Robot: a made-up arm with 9 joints. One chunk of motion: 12 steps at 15 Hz.
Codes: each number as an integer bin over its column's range. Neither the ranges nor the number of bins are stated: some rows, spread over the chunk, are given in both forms.
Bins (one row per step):
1: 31 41 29 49 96 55 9 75 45
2: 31 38 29 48 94 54 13 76 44
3: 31 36 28 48 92 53 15 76 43
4: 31 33 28 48 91 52 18 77 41
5: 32 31 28 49 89 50 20 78 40
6: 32 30 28 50 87 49 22 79 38
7: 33 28 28 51 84 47 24 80 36
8: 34 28 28 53 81 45 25 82 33
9: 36 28 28 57 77 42 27 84 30
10: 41 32 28 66 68 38 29 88 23
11: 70 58 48 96 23 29 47 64 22
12: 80 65 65 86 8 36 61 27 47
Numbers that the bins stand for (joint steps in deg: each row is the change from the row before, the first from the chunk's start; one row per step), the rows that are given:
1: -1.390 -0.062 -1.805 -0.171 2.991 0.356 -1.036 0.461 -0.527
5: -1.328 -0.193 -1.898 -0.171 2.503 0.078 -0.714 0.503 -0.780
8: -1.205 -0.232 -1.898 -0.005 1.945 -0.200 -0.568 0.560 -1.133
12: 1.629 0.254 1.540 1.362 -3.142 -0.700 0.487 -0.218 -0.426
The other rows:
2: -1.390 -0.101 -1.805 -0.212 2.852 0.300 -0.919 0.475 -0.578
3: -1.390 -0.127 -1.898 -0.212 2.712 0.244 -0.861 0.475 -0.628
4: -1.390 -0.167 -1.898 -0.212 2.642 0.189 -0.773 0.489 -0.729
6: -1.328 -0.206 -1.898 -0.129 2.364 0.022 -0.656 0.517 -0.881
7: -1.267 -0.232 -1.898 -0.088 2.155 -0.089 -0.597 0.531 -0.982
9: -1.082 -0.232 -1.898 0.161 1.667 -0.367 -0.509 0.588 -1.285
10: -0.774 -0.180 -1.898 0.533 1.039 -0.589 -0.451 0.644 -1.638
11: 1.013 0.162 -0.039 1.776 -2.097 -1.089 0.077 0.305 -1.689

